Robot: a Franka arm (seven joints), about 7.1 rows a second.
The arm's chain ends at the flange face. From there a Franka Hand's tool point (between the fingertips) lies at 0.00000 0.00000 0.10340 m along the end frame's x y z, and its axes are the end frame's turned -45 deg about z.
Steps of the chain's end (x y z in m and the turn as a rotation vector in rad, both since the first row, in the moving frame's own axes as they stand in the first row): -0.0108 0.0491 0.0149 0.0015 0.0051 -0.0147; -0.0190 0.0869 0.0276 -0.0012 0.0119 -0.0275; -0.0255 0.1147 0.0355 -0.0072 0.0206 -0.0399
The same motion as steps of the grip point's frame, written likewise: -0.0419 0.0273 0.0149 -0.0025 0.0047 -0.0147; -0.0741 0.0490 0.0276 -0.0093 0.0076 -0.0275; -0.0981 0.0651 0.0355 -0.0197 0.0095 -0.0399
